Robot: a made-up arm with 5 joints.
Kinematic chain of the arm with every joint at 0, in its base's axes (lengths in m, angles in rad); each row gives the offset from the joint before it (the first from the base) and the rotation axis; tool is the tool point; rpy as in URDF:
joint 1: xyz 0.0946 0 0.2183 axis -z
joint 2: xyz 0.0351 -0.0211 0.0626 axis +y
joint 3: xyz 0.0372 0 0.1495 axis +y
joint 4: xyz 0.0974 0 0.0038 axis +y
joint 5: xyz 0.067 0.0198 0 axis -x
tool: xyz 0 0 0 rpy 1.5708 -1.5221 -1.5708
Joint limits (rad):
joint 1: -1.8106..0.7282
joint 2: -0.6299..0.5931
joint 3: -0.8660..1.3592
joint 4: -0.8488..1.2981
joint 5: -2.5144..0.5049
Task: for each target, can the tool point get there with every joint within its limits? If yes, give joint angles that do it. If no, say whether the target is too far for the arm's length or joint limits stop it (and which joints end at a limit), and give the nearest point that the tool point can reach.
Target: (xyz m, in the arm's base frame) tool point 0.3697 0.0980 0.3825
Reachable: yes | joints -0.3467 0.4118 -0.2042 -0.1452 -1.9170
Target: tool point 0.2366 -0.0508 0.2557
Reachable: yes | joints 0.3348 0.2682 1.1090 -0.0737 0.1414
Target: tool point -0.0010 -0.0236 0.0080
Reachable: no: joint limits stop it (at a limit: joint 1, joint 2, joint 3) | nearest point 0.0742 0.0890 0.2303 | short by 0.260 m
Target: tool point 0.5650 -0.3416 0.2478
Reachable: no: too far | nearest point 0.3425 -0.1800 0.3346 | short by 0.288 m
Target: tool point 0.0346 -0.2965 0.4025
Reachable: no: joint limits stop it (at a limit: joint 1) | nearest point 0.2076 -0.1025 0.4025 | short by 0.260 m
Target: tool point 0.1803 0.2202 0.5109
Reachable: yes | joints -1.2052 0.1973 -0.6373 -0.3127 -0.4401
